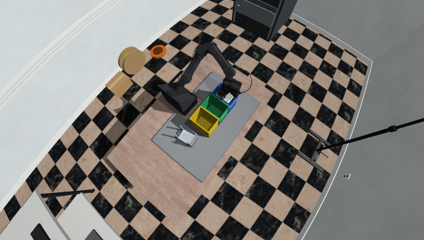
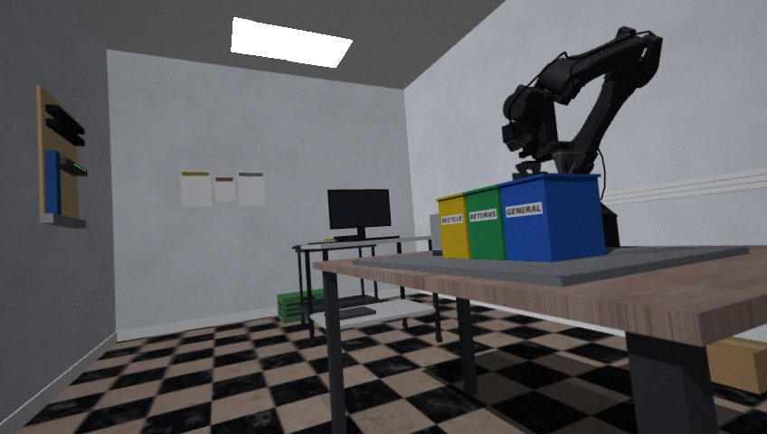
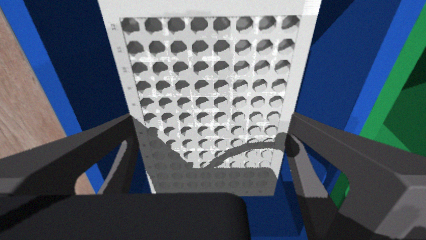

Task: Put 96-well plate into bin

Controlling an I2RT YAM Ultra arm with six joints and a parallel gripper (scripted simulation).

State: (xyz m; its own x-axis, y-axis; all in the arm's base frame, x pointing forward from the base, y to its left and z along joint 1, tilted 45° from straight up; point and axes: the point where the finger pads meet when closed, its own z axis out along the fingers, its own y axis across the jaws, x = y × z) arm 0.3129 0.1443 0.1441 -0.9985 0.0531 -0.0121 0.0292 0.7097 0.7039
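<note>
Now: hand 1 cm above the 96-well plate. Round my hand: blue general bin: 7 cm below; then green returns bin: 13 cm to the right, 7 cm below; then yellow recycle bin: 26 cm to the right, 7 cm below.
</note>
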